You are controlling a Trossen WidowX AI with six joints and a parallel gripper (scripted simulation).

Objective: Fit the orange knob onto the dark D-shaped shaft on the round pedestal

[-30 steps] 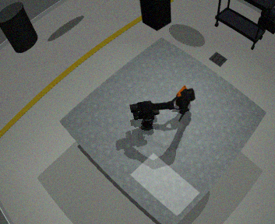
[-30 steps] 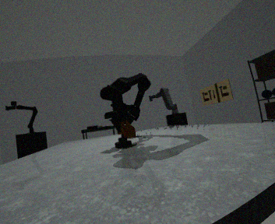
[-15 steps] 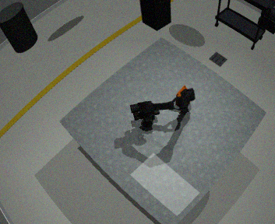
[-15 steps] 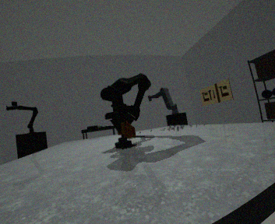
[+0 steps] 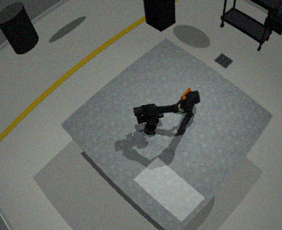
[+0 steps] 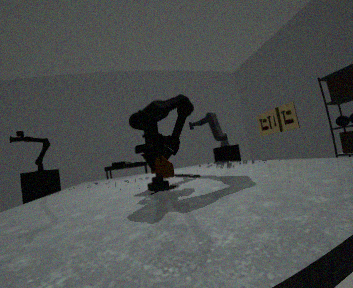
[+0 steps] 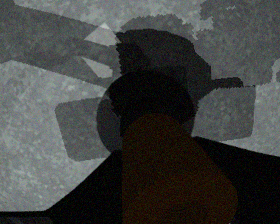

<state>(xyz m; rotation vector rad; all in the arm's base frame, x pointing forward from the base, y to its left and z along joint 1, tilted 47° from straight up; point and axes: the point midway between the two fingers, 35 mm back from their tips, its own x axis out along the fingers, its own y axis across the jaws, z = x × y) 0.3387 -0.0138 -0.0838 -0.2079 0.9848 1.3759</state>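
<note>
Right now the orange knob is 2 cm above my gripper tip. Round my gripper tip: dark round pedestal (4 cm below).
</note>
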